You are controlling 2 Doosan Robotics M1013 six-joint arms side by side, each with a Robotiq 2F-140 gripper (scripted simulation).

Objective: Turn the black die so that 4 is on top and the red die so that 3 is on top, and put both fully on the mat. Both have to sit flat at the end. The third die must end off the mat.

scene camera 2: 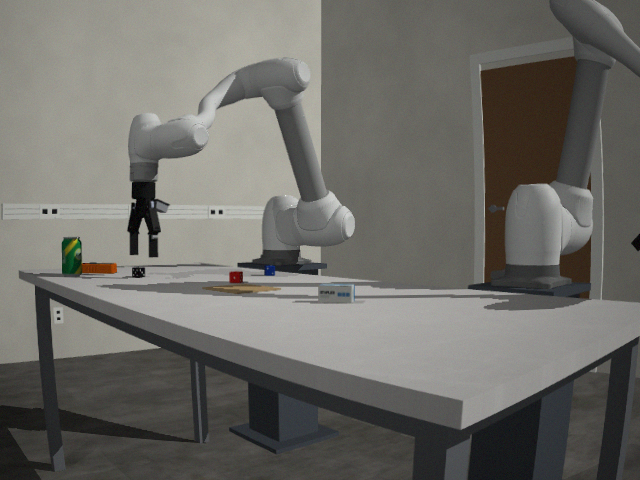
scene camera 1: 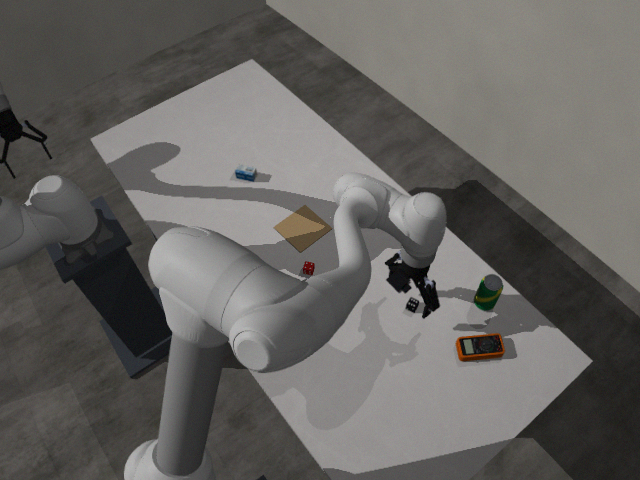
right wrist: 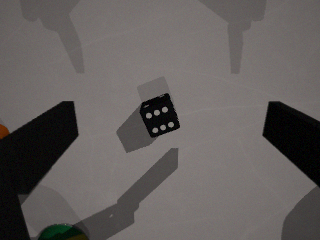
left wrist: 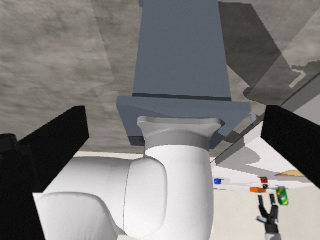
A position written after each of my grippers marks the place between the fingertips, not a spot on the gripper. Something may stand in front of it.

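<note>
My left gripper [left wrist: 174,121] is in sight, and I can see my right gripper [scene camera 2: 143,256] as well. Scene camera 1 shows me that right gripper [scene camera 1: 408,297], and the right wrist view has my right gripper [right wrist: 171,118] too. There is a tan mat [scene camera 1: 302,228], though in the right wrist view the mat is out of frame. I also see a black die [right wrist: 159,115].
</note>
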